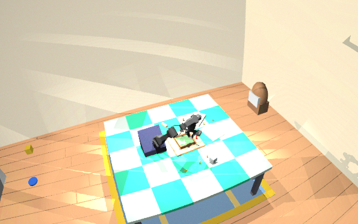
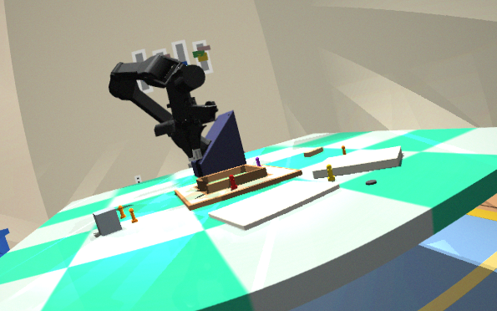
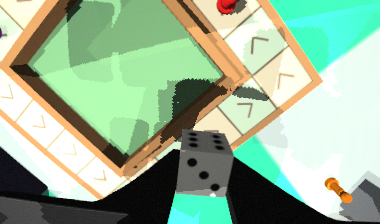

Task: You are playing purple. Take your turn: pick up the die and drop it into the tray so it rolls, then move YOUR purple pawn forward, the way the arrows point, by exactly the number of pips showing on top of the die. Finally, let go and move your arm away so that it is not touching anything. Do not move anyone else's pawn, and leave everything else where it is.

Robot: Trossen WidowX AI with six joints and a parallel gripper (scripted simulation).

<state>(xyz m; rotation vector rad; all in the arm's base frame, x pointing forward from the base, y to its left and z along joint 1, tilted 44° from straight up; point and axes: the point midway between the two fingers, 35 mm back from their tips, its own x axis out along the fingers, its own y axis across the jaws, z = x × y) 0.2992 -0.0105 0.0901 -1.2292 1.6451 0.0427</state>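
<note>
My gripper tip is 110 mm past the purple pawn, 190 mm to the right of it and 80 mm above it. The rest, counted from my gripper tip: grey block (110 mm ahead, 250 mm to the right, 80 mm below); red pawn (80 mm ahead, 60 mm to the left, 80 mm below); white die (right at my gripper tip).
</note>
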